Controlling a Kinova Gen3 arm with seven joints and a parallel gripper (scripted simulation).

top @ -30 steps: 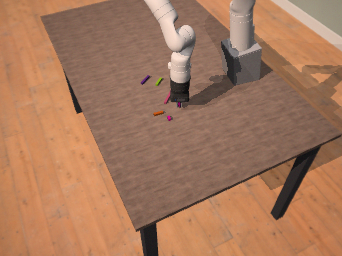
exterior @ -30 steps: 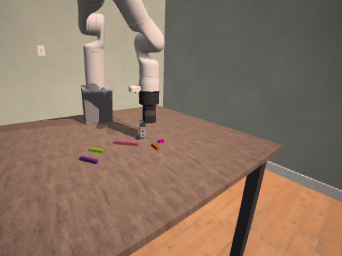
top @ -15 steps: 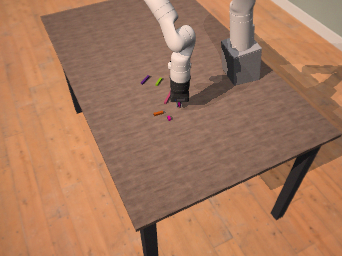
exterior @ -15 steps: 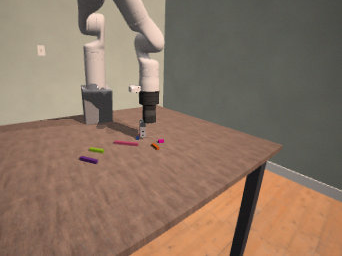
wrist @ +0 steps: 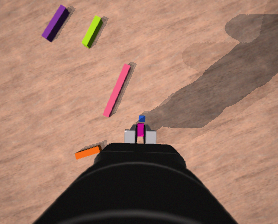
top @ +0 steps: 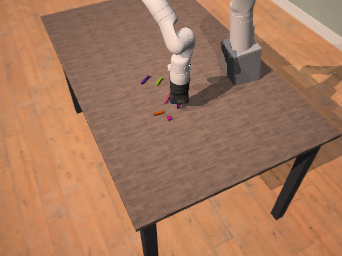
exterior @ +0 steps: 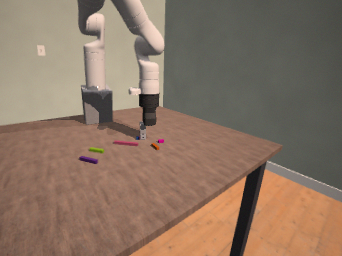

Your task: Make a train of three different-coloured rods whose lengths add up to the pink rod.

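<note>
Right now the blue rod is 1 cm behind my hand, 2 cm to the right of it and 2 cm below it. The rest, counted from my hand: orange rod 9 cm ahead, 1 cm to the right, 2 cm below; pink rod 1 cm ahead, 8 cm to the right, 2 cm below; lime rod 18 cm to the right, 2 cm below.
</note>
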